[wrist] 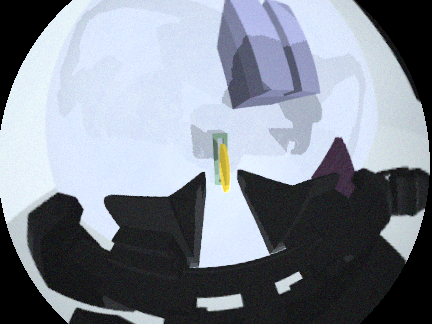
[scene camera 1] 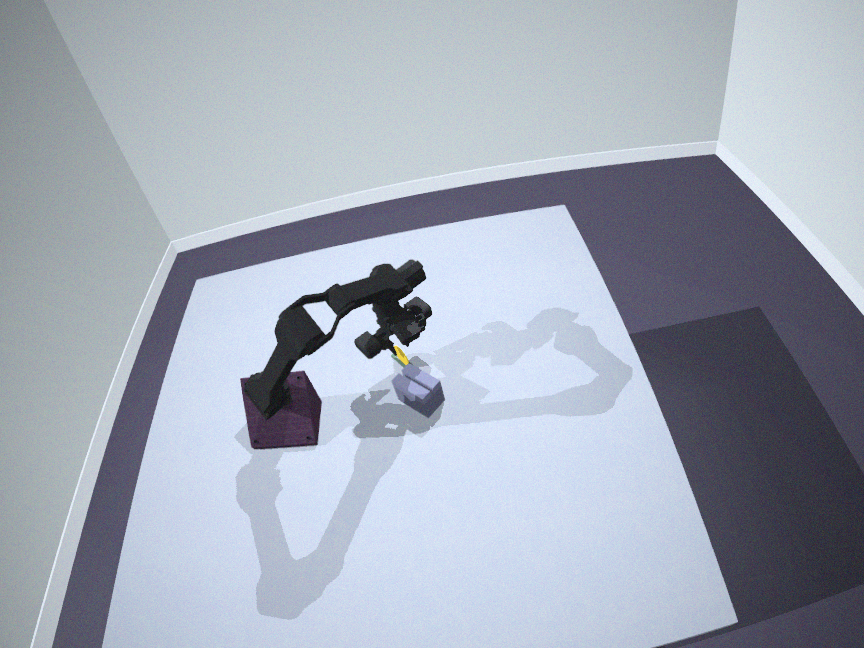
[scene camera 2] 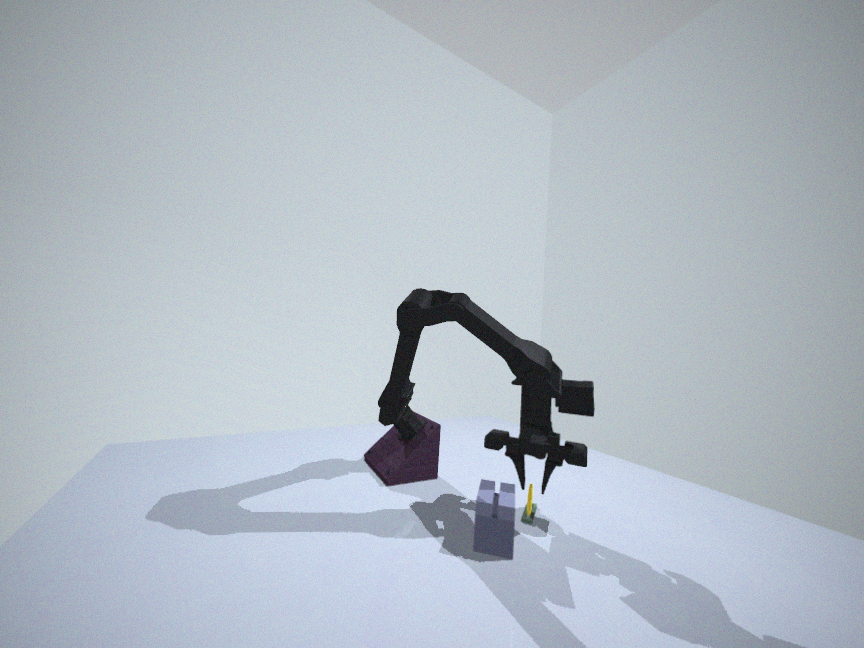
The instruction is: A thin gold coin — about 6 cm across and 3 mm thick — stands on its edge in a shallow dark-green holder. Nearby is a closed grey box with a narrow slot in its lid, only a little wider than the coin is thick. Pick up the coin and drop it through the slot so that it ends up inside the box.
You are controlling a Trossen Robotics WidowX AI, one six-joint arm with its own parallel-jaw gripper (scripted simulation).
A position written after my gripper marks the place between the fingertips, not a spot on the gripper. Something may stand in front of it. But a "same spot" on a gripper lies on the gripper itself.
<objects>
my gripper: wrist; scene camera 1; scene camera 2 532, 491
same spot on my gripper: (scene camera 1: 386, 343) = (wrist: 332, 200)
</objects>
